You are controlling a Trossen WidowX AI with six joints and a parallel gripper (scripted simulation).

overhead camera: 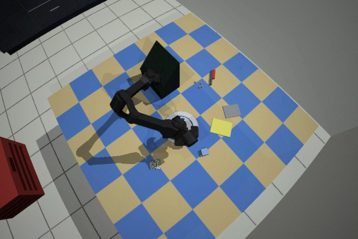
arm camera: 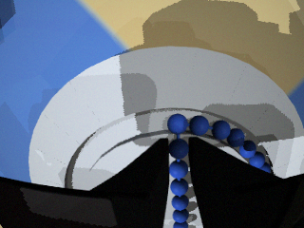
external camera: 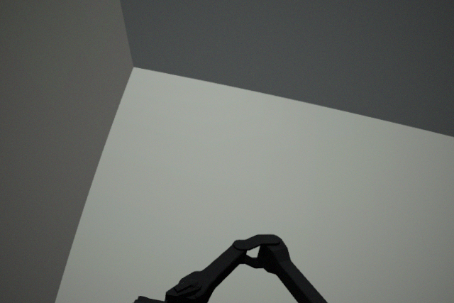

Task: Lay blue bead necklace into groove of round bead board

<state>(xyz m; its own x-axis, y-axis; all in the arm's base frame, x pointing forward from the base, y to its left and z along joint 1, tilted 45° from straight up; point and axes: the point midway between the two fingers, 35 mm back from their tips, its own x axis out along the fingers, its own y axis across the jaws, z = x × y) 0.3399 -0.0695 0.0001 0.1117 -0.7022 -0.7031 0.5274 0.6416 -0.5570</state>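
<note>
My gripper tip is 40 mm past the round white bead board, 30 mm to the right of it and 10 mm above it. From my gripper tip the other things lie so: small blue cube (150 mm ahead, 70 mm to the left, 10 mm below); grey square (40 mm ahead, 350 mm to the left, 10 mm below); yellow pad (80 mm ahead, 230 mm to the left, 10 mm below).
</note>
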